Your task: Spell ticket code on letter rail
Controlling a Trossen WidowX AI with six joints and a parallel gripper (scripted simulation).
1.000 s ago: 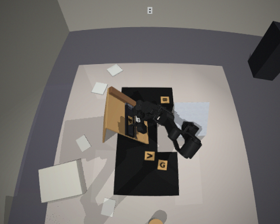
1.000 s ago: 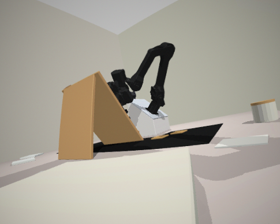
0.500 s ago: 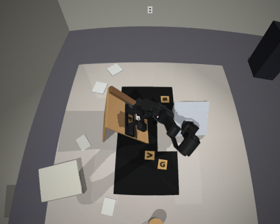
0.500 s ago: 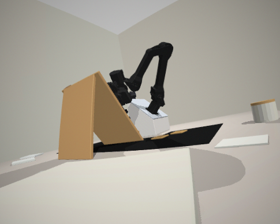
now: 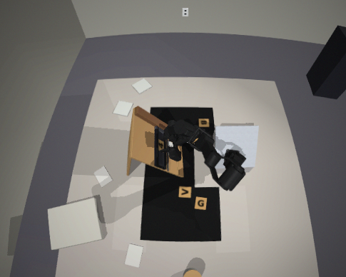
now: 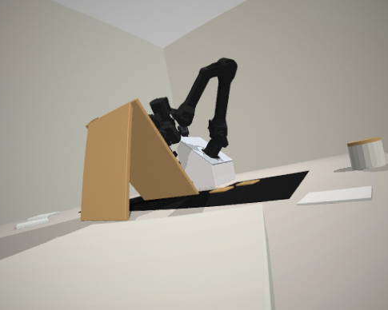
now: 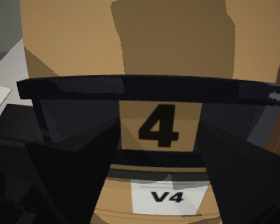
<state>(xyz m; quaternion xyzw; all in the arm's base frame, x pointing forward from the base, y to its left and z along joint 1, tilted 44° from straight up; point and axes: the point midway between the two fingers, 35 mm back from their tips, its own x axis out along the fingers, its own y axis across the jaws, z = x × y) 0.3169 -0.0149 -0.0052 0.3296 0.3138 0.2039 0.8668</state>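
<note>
Right now my gripper tip is 8 cm above the white ticket, 5 cm past it and 2 cm to the left of it. The rest, counted from my gripper tip: black mat: 16 cm below, 14 cm behind, 2 cm to the left; then tile marked 4: right at my gripper tip; then tile marked 5: 16 cm behind, 15 cm to the right, 15 cm below.
</note>
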